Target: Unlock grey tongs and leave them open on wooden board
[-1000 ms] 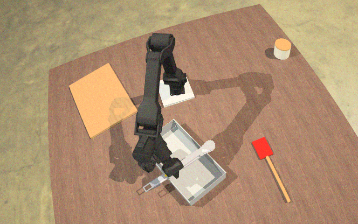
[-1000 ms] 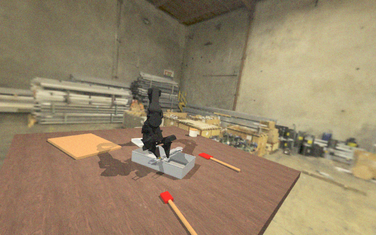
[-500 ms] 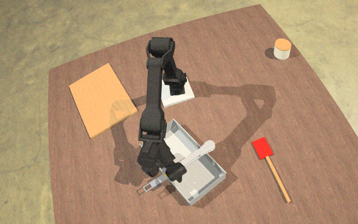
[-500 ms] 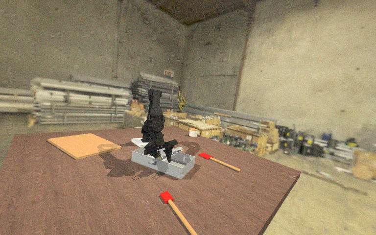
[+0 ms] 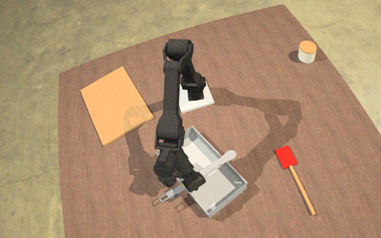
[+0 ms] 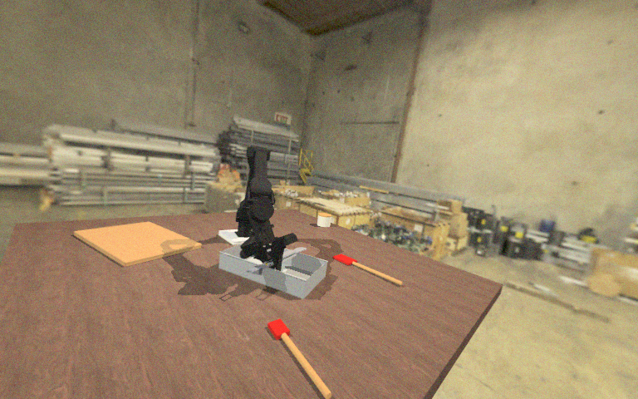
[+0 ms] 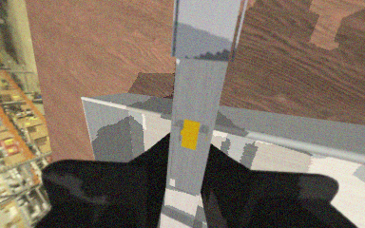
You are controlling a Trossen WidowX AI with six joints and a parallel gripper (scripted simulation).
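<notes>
Now: the grey roasting tin 7 cm behind my gripper tip and 2 cm to the left of it. From my gripper tip the other things lie so: red spatula (35 cm to the left, 2 cm below, 1 cm behind); wooden board (45 cm behind, 33 cm to the right, 2 cm below); yellow lock tab (3 cm to the right, 3 cm above).
</notes>
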